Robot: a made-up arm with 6 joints.
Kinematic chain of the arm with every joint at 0, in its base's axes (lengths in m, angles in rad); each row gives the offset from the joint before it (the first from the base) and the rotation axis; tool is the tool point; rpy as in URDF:
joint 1: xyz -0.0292 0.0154 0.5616 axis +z
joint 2: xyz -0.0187 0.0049 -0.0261 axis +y
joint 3: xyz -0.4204 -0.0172 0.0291 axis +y
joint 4: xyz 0.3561 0.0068 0.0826 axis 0.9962 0 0.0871
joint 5: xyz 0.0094 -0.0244 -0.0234 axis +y
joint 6: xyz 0.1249 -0.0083 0.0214 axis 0.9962 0 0.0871
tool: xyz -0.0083 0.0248 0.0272 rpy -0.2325 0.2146 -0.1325
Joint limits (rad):
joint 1: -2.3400..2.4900
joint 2: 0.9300..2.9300
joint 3: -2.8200..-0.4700
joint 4: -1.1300..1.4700
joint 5: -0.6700..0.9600
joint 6: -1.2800..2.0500
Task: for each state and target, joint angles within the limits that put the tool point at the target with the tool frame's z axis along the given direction. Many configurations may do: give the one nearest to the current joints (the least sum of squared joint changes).
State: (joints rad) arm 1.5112 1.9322 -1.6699 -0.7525 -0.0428 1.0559
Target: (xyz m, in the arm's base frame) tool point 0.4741 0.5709 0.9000 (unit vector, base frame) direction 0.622 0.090 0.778
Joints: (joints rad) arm 0.8995 2.1876 -2.0189 -0.6010 0.1635 1.2479
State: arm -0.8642 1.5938 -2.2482 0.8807 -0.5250 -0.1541
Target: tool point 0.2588 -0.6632 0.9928 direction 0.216 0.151 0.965
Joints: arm -1.1474 2.2833 -2.3639 0.4696 -0.2877 -0.5636
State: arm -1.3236 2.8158 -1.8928 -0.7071 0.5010 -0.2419
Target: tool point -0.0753 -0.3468 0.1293 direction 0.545 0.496 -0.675
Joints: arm -1.4740 2.9300 -1.1996 -0.9327 0.8009 -0.5654
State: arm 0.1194 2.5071 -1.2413 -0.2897 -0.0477 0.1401
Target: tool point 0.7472 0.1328 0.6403 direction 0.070 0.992 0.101
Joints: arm 0.1287 2.4403 -1.9056 -0.8432 -0.2234 -0.3630
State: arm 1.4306 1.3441 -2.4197 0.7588 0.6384 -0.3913
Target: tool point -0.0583 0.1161 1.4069 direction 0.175 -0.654 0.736
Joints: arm 1.8469 1.3472 -2.3373 0.7762 0.0146 -0.5695
